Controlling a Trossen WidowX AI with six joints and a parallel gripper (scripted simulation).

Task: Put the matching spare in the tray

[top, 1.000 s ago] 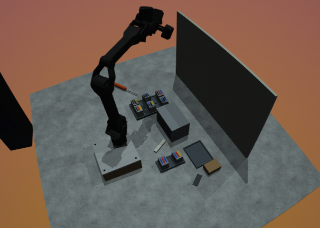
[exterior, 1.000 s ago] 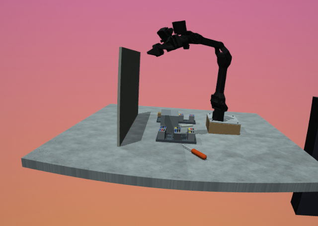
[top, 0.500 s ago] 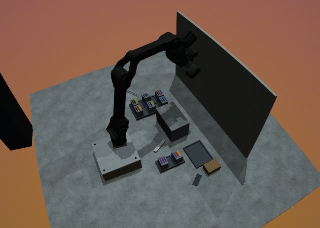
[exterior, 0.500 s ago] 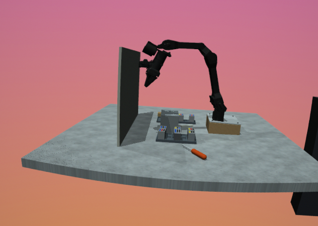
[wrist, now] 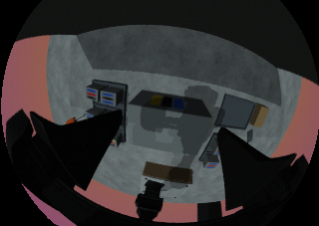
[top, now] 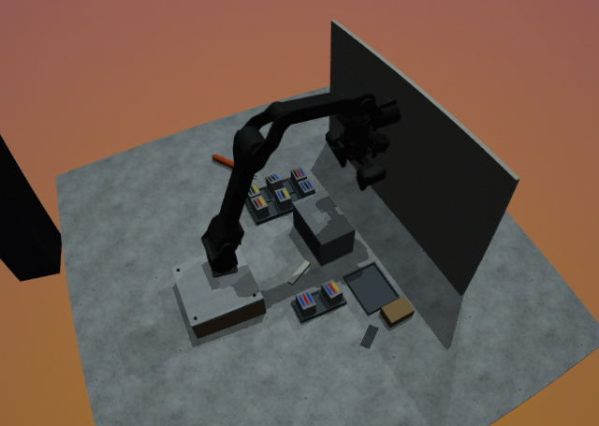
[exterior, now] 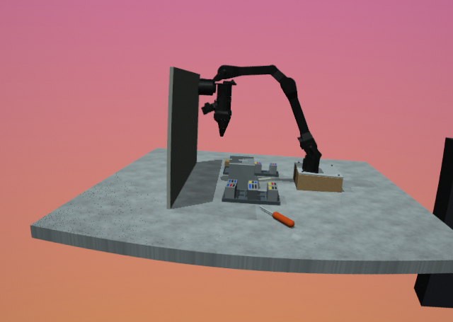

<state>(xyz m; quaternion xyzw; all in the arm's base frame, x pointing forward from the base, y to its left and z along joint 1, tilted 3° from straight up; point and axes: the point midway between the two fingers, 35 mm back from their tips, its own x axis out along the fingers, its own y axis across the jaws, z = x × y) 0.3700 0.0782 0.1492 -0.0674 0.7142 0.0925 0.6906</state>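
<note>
Now: the grey spare 16 cm below my gripper tip, 16 cm behind it and 12 cm to the left of it. Also, from my gripper tip: tall wall panel: 14 cm ahead, 3 cm to the left, 3 cm above; pale strip: 19 cm below, 18 cm behind, 11 cm to the right; mounted unit: 15 cm below, 8 cm behind, 1 cm to the right.
</note>
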